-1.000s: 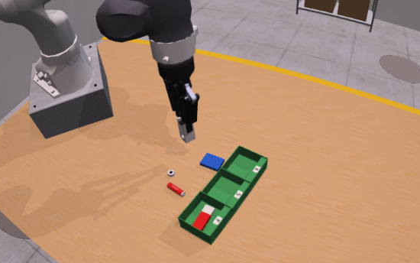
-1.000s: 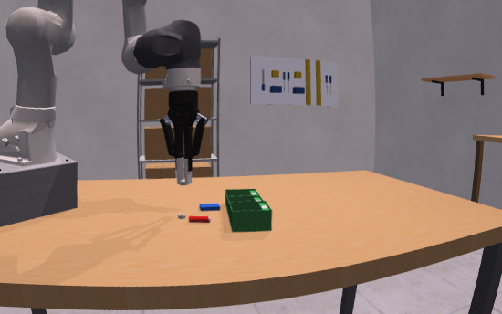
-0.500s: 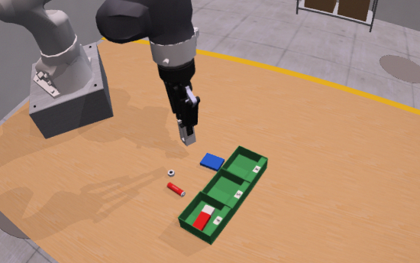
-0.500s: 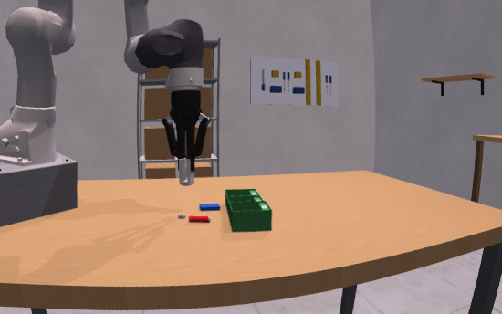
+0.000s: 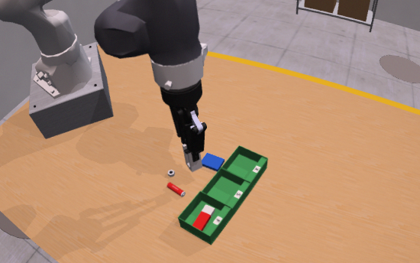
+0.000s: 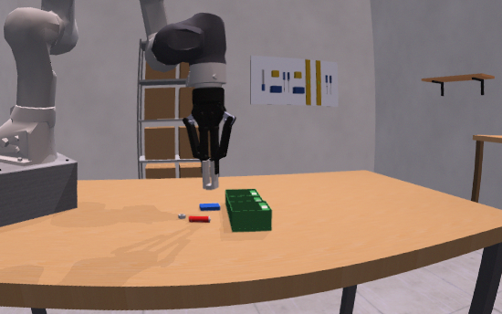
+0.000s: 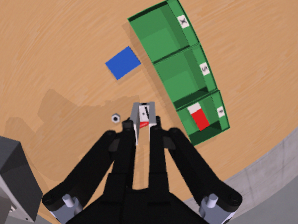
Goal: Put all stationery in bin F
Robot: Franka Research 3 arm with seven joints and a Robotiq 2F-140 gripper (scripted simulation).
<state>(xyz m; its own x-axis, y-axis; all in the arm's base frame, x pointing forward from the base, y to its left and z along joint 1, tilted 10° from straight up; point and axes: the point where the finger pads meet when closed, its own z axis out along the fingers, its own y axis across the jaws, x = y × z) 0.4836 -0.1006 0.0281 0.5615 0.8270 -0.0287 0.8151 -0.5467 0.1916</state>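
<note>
My gripper is now 60 mm short of the eraser, 80 mm to the left of it and 90 mm above it. Round my hand: red cylinder: 40 mm behind, 40 mm to the right, 100 mm below; then green three-compartment bin: 80 mm ahead, 10 mm to the right, 80 mm below; then white sharpener-like piece: 30 mm below.
</note>
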